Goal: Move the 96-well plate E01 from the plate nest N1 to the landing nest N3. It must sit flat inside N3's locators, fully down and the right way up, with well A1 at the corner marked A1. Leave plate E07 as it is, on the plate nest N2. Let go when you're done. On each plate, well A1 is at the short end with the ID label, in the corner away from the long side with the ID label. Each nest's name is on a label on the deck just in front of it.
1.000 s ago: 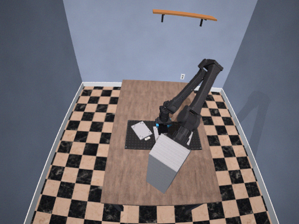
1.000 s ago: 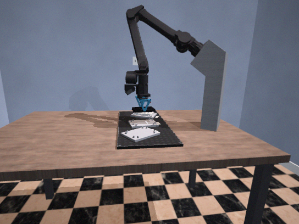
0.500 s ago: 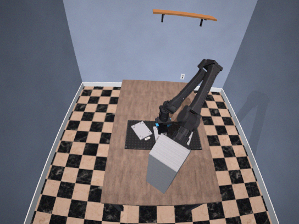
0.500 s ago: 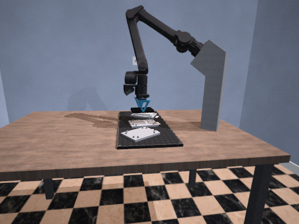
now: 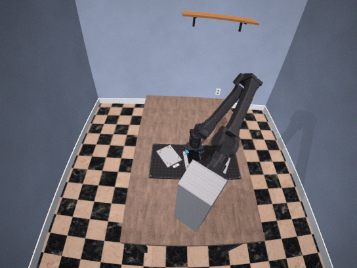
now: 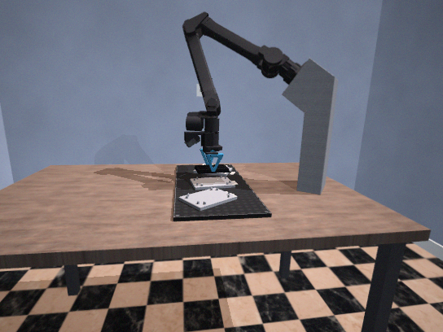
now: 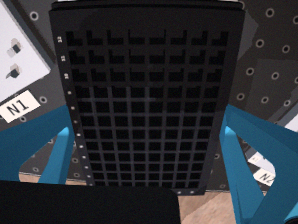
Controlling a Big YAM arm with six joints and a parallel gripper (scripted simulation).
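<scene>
The nest label is 10 mm behind my hand, 130 mm to the left of it and 70 mm below it. The rest, counted from my hand: white nest 80 mm ahead, 150 mm to the left, 70 mm below; black 96-well plate 10 mm below; white well plate 100 mm behind, 180 mm to the right, 50 mm below.
</scene>
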